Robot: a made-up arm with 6 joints. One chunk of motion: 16 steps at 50 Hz.
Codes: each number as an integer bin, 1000 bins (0 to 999) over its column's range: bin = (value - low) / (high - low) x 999, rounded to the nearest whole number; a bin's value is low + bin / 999 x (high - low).
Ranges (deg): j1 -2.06..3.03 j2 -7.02..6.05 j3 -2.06..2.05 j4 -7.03..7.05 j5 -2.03..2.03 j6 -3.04..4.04
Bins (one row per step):
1: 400 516 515 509 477 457
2: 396 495 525 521 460 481
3: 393 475 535 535 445 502
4: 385 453 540 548 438 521
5: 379 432 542 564 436 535
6: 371 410 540 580 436 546
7: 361 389 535 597 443 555
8: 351 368 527 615 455 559
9: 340 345 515 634 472 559
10: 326 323 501 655 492 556
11: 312 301 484 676 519 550
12: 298 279 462 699 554 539
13: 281 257 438 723 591 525
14: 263 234 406 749 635 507
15: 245 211 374 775 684 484
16: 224 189 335 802 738 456
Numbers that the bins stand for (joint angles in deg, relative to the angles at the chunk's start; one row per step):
1: -0.02 -0.27 0.06 0.14 -0.09 0.20
2: -0.04 -0.54 0.10 0.31 -0.16 0.37
3: -0.06 -0.81 0.14 0.51 -0.22 0.52
4: -0.10 -1.09 0.16 0.69 -0.25 0.65
5: -0.13 -1.37 0.17 0.92 -0.26 0.75
6: -0.17 -1.66 0.16 1.14 -0.26 0.83
7: -0.22 -1.93 0.14 1.38 -0.23 0.89
8: -0.27 -2.21 0.11 1.64 -0.18 0.92
9: -0.33 -2.51 0.06 1.91 -0.11 0.92
10: -0.40 -2.79 0.00 2.20 -0.03 0.90
11: -0.47 -3.08 -0.07 2.50 0.08 0.86
12: -0.54 -3.37 -0.16 2.82 0.22 0.78
13: -0.63 -3.66 -0.26 3.16 0.37 0.68
14: -0.72 -3.96 -0.39 3.53 0.55 0.55
15: -0.81 -4.26 -0.52 3.89 0.75 0.39
16: -0.92 -4.55 -0.68 4.27 0.97 0.19

